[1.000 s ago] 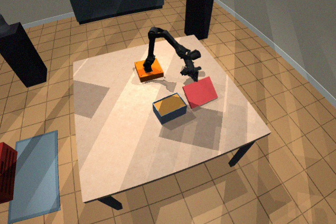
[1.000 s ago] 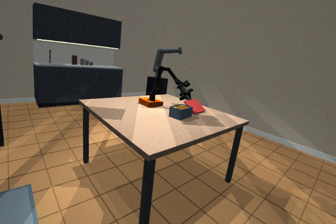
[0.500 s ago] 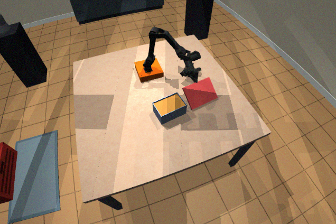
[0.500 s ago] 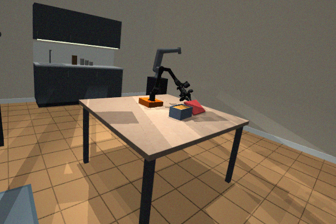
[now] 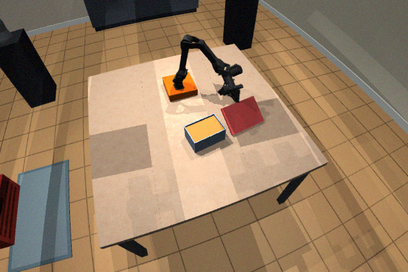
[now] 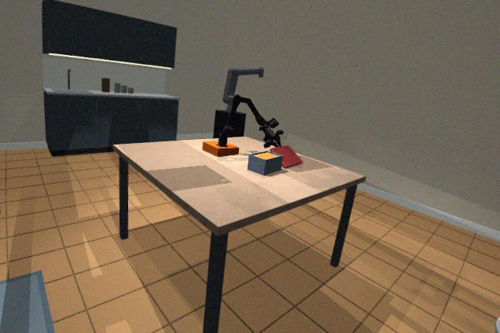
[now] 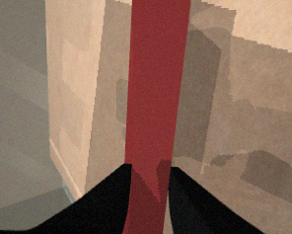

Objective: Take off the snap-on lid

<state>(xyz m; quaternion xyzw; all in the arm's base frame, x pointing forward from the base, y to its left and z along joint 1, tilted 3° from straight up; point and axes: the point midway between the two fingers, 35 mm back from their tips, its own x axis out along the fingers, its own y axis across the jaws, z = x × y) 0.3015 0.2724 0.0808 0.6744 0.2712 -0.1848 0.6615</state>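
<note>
The red lid lies 7 cm ahead of my gripper tip, 4 cm below it and 1 cm to the left of it. Also, from my gripper tip: blue-grey storage box (26 cm to the right, 10 cm ahead, 5 cm below).
</note>
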